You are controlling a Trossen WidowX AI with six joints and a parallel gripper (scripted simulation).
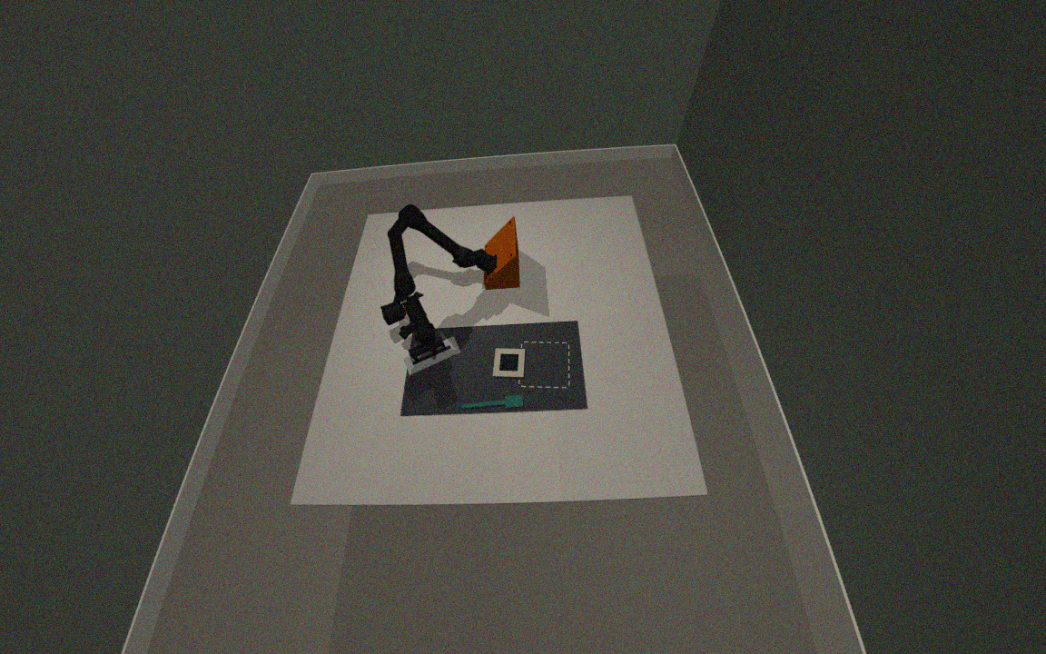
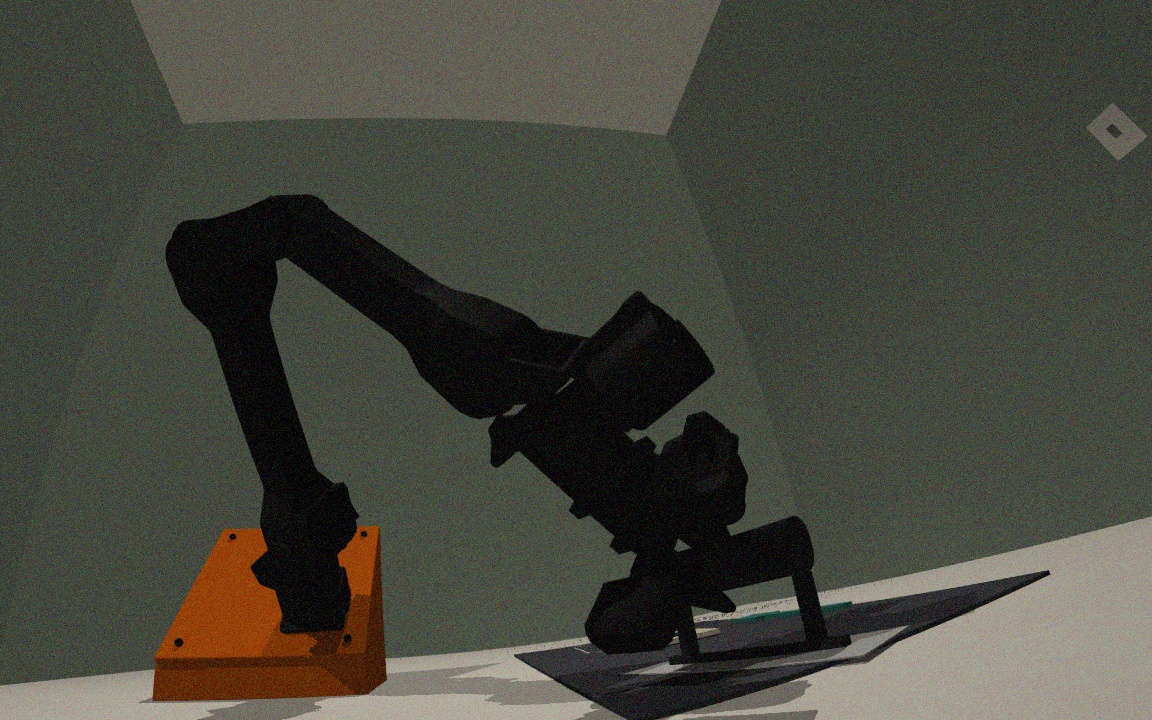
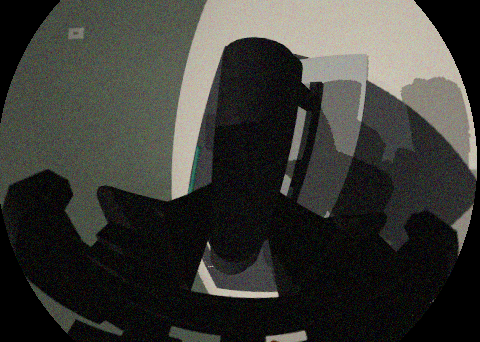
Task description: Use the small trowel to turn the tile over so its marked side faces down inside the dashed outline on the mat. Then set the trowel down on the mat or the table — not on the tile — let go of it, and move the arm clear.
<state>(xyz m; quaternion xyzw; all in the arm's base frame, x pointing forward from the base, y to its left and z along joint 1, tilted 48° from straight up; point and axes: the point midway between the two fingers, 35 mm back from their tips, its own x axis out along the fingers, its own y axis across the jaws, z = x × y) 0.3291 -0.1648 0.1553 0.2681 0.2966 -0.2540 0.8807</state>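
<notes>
My gripper tip is now 4 cm short of the white tile, 26 cm to the right of it and 4 cm above it. The rest, counted from my gripper tip: black-handled float 2 cm behind, 1 cm to the right, 1 cm below; green trowel 19 cm ahead, 22 cm to the left, 5 cm below.
</notes>
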